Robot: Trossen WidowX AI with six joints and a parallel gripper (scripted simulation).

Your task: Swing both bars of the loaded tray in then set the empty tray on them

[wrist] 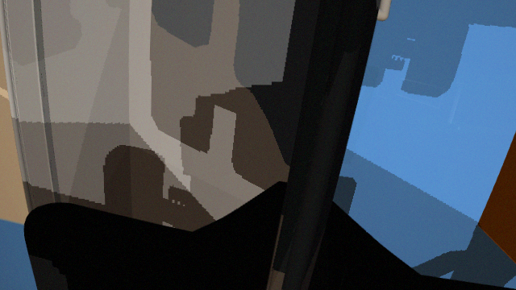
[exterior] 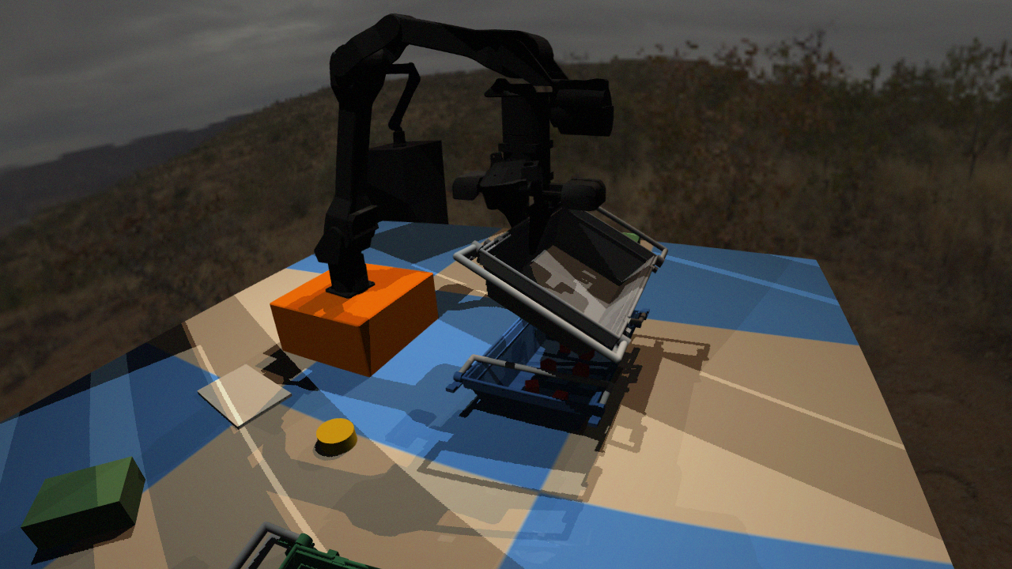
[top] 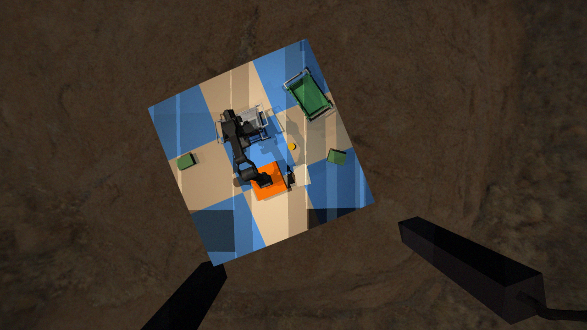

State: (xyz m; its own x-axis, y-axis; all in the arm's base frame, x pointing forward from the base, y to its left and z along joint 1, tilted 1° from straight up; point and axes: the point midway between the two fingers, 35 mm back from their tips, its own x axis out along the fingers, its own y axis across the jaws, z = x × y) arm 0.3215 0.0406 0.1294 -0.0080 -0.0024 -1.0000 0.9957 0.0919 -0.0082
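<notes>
The dark plastic tray lies 7 cm ahead of my gripper tip and 1 cm to the left of it. The rest, counted from my gripper tip: yellow disc 14 cm behind, 26 cm to the right, 17 cm below; pale flat square 36 cm behind, 28 cm to the right, 18 cm below.
</notes>
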